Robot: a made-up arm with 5 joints. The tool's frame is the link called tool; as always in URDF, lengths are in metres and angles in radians. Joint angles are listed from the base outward. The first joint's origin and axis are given. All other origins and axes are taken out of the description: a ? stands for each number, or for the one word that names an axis. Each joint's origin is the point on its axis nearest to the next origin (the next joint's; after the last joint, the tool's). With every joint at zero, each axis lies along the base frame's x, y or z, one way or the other. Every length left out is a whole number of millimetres.
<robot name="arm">
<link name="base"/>
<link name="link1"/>
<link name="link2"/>
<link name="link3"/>
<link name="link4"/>
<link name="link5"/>
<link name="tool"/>
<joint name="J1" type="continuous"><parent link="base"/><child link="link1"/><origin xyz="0.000 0.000 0.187" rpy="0.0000 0.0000 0.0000"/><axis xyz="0 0 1"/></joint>
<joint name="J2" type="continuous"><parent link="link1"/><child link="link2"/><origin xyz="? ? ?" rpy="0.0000 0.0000 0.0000"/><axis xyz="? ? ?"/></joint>
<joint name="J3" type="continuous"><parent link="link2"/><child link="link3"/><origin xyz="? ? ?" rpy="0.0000 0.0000 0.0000"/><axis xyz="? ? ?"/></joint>
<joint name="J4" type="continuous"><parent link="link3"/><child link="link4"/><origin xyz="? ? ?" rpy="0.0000 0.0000 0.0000"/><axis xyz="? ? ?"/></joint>
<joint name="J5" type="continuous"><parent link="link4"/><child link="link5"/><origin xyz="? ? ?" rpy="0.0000 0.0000 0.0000"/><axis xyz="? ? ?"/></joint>
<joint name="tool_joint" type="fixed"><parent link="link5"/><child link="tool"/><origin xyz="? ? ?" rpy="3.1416 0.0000 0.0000"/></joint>
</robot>
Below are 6 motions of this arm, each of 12 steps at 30 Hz.
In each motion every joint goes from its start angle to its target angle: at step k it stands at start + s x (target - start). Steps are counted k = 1, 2, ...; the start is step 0. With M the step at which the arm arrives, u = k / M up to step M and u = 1 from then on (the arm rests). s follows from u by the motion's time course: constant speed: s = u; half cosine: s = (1 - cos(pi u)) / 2; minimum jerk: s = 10 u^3 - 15 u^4 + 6 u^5.
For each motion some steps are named. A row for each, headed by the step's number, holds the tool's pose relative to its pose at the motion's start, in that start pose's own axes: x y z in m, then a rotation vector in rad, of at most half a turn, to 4 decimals.
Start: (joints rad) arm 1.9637 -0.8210 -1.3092 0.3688 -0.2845
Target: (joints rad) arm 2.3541 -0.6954 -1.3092 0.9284 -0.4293
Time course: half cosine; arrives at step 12
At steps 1, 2, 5, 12:
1: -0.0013 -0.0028 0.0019 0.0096 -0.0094 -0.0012
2: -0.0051 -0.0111 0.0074 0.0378 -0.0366 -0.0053
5: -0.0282 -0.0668 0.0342 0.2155 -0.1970 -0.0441
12: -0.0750 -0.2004 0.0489 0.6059 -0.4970 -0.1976

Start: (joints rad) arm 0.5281 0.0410 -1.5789 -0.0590 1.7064
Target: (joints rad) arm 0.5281 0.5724 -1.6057 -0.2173 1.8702
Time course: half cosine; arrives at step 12
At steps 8, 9, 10, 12:
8: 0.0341 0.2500 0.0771 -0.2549 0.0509 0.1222
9: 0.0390 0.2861 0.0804 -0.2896 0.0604 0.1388
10: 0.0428 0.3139 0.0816 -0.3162 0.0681 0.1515
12: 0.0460 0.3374 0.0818 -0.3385 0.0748 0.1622

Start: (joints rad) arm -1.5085 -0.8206 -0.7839 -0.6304 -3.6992
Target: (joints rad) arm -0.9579 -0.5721 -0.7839 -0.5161 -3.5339
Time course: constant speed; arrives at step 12
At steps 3, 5, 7, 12:
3: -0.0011 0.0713 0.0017 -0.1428 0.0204 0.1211
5: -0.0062 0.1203 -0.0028 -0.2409 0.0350 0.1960
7: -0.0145 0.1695 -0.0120 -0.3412 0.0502 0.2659
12: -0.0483 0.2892 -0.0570 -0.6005 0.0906 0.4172

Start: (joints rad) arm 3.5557 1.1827 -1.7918 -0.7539 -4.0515
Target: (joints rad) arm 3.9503 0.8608 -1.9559 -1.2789 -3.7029
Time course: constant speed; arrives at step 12
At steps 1, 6, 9, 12:
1: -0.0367 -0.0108 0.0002 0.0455 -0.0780 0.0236
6: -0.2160 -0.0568 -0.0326 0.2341 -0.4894 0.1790
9: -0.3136 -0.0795 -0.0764 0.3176 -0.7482 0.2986
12: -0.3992 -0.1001 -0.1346 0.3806 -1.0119 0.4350

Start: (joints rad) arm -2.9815 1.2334 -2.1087 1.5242 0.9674
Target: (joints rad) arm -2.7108 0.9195 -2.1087 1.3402 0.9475
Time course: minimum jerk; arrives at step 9
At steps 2, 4, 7, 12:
2: -0.0117 -0.0063 -0.0181 0.0244 0.0316 -0.0182
4: -0.0684 -0.0287 -0.0922 0.1300 0.1588 -0.0996
7: -0.1850 -0.0467 -0.2046 0.3154 0.3471 -0.2485
12: -0.2039 -0.0471 -0.2196 0.3435 0.3721 -0.2714

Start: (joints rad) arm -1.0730 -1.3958 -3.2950 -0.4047 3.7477
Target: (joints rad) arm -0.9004 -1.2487 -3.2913 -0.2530 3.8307
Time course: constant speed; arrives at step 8
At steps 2, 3, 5, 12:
2: 0.0078 -0.0444 -0.0029 0.0769 0.0382 0.0061
3: 0.0114 -0.0667 -0.0054 0.1159 0.0565 0.0103
5: 0.0181 -0.1115 -0.0125 0.1951 0.0912 0.0209
12: 0.0271 -0.1785 -0.0288 0.3165 0.1389 0.0424

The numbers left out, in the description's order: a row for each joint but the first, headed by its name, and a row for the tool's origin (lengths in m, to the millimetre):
J2: xyz 0.000 0.000 0.000, axis 0 1 0
J3: xyz 0.033 0.000 0.176, axis 0 1 0
J4: xyz 0.112 0.000 -0.494, axis 0 1 0
J5: xyz 0.085 0.000 -0.109, axis 0 0 -1
tool: xyz 0.000 0.000 0.000

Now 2 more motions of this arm.
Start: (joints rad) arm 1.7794 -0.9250 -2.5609 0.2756 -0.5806
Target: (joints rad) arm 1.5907 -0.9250 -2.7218 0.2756 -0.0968
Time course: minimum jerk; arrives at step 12
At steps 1, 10, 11, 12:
1: 0.0006 -0.0001 -0.0003 -0.0004 0.0007 0.0015
10: 0.1164 -0.0454 -0.0579 -0.0278 0.1549 0.2854
11: 0.1199 -0.0475 -0.0599 -0.0270 0.1601 0.2944
12: 0.1205 -0.0478 -0.0603 -0.0269 0.1610 0.2959

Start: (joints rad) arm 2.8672 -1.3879 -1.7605 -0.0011 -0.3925
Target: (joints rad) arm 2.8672 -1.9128 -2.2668 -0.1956 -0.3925
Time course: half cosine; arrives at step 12
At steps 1, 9, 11, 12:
1: 0.0106 0.0044 -0.0053 -0.0080 0.0193 0.0000
9: 0.3737 0.1547 -0.4719 -0.4002 0.9666 0.0000
11: 0.3925 0.1625 -0.5675 -0.4608 1.1132 0.0000
12: 0.3942 0.1632 -0.5803 -0.4688 1.1325 0.0000

